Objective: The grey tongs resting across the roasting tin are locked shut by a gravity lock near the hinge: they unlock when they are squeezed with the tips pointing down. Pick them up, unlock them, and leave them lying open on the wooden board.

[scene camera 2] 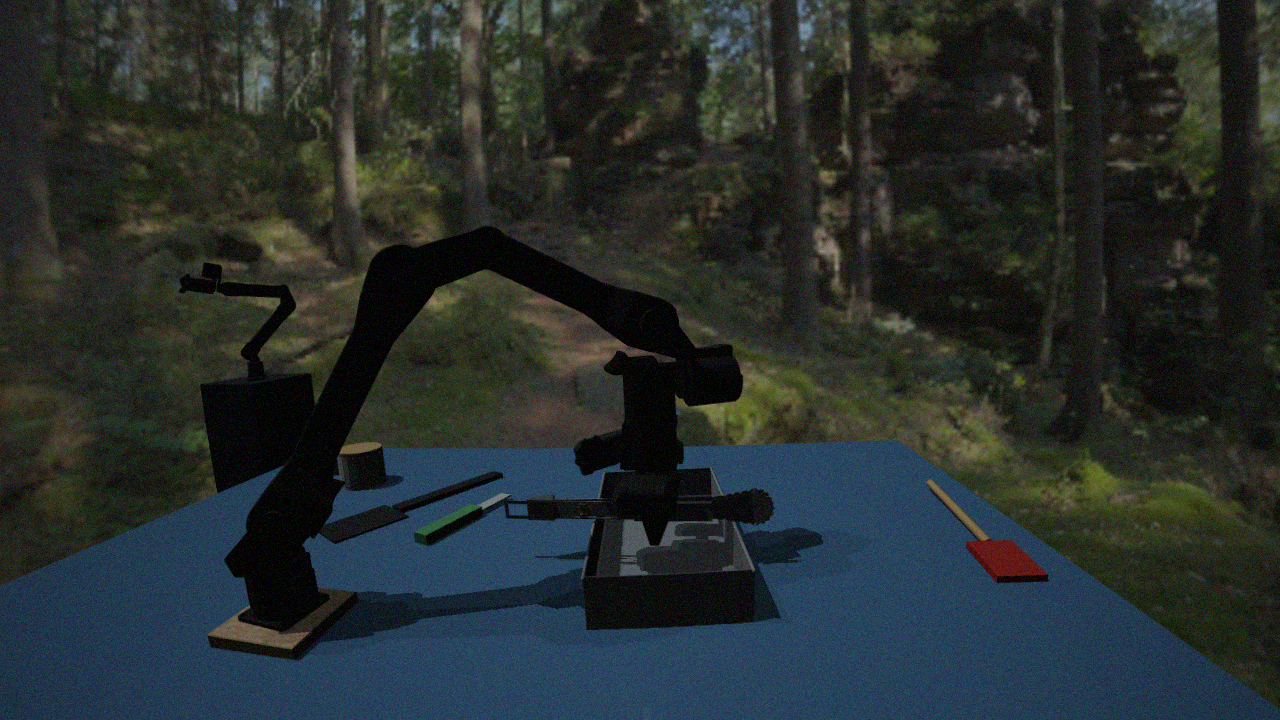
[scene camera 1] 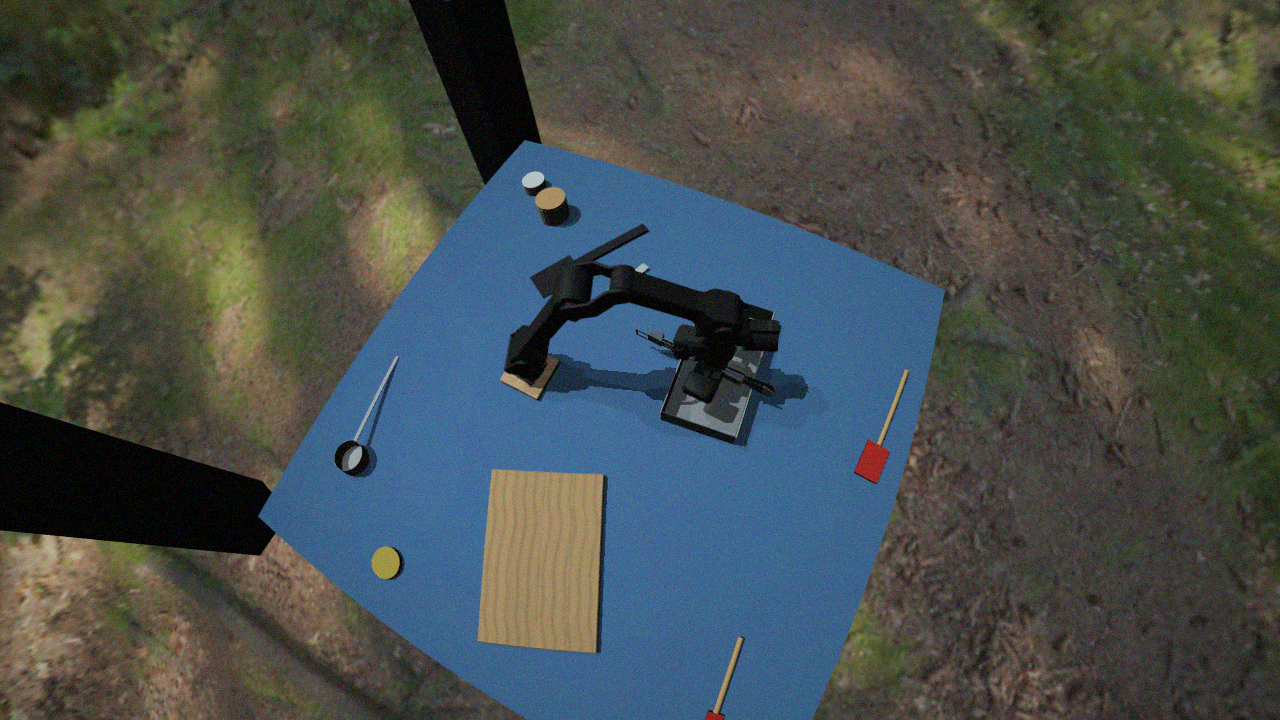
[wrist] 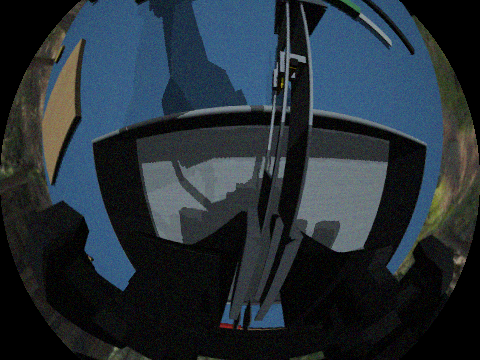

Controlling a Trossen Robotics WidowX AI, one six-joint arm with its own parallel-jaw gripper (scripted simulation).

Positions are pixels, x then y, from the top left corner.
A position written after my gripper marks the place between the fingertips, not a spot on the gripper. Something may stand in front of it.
my gripper: scene camera 2 655,540; scene camera 1 712,372; wrist 258,218
same spot on wooden board: (wrist: pixel 62 115) = (scene camera 1: pixel 572 509)
same spot on roasting tin: (wrist: pixel 181 177) = (scene camera 1: pixel 689 403)
